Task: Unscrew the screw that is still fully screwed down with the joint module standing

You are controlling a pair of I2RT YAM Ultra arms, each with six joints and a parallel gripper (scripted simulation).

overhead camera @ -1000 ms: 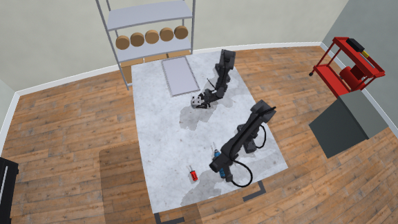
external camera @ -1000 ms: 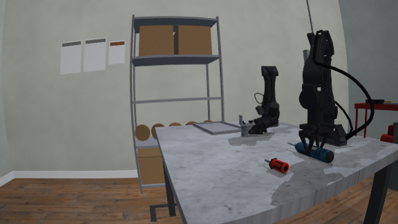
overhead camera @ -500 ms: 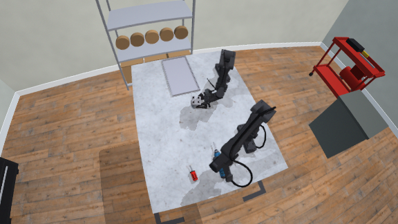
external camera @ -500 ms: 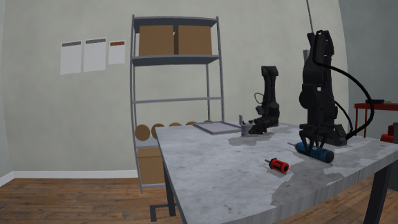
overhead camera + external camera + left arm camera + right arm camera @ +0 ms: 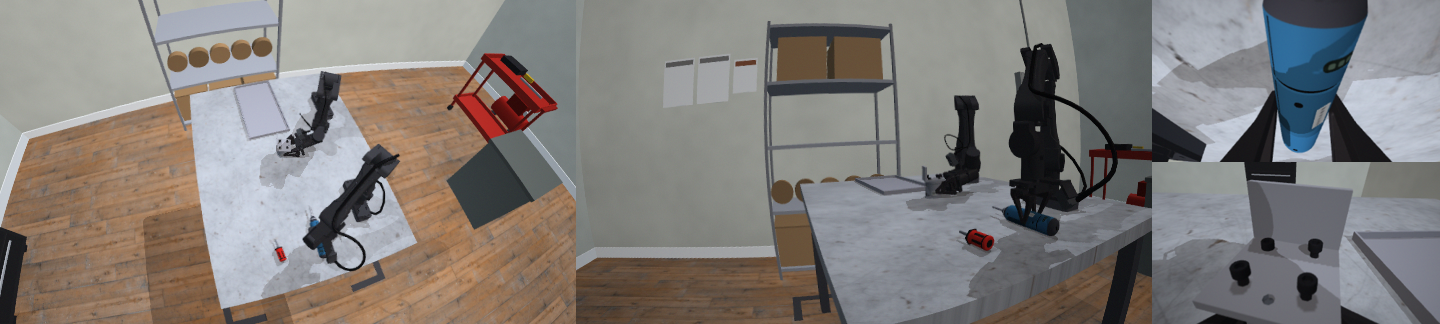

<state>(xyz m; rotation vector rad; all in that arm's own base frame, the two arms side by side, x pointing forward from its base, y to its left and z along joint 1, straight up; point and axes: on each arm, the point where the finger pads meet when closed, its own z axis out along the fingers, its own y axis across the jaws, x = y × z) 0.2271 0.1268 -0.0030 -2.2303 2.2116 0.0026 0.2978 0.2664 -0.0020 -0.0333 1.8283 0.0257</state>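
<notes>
The joint module is right at my right hand. The rest, counted from my right hand: screw 2 cm ahead, 1 cm to the left, 4 cm above; grey bracket 5 cm above; bit 6 cm behind, 33 cm to the left.
</notes>
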